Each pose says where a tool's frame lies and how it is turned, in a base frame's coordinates. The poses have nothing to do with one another.
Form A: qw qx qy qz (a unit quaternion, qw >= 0); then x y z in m.
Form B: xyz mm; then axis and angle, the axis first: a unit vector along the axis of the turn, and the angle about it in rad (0 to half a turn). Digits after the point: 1 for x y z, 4 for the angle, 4 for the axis.
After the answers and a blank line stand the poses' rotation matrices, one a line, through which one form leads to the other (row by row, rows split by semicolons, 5 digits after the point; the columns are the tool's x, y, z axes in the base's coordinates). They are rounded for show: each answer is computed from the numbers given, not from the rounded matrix.
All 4 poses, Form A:
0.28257 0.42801 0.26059 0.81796 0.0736 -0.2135 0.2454
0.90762 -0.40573 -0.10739 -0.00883 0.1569 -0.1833 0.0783
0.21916 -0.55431 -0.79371 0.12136 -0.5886 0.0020 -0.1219
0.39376 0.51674 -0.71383 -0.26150 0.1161 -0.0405 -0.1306
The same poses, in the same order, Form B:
73.6 -213.5 245.4 0.4462 0.2717 0.8527 2.5686
156.9 -183.3 78.3 -0.9665 -0.2558 -0.0210 0.8664
-588.6 2.0 -121.9 -0.5681 -0.8135 0.1244 2.6997
116.1 -40.5 -130.6 0.5622 -0.7766 -0.2845 2.3322

-0.47393 -0.23919 0.84746; 0.68533 -0.70450 0.18442; 0.55292 0.66819 0.49780
0.97678 0.10317 -0.18777; 0.07111 0.67061 0.73839; 0.20210 -0.73460 0.64770
-0.28941 0.82673 -0.48244; 0.93312 0.35602 0.05032; 0.21336 -0.43562 -0.87448
-0.15587 -0.53179 -0.83241; -0.94366 0.32920 -0.03361; 0.29190 0.78027 -0.55314

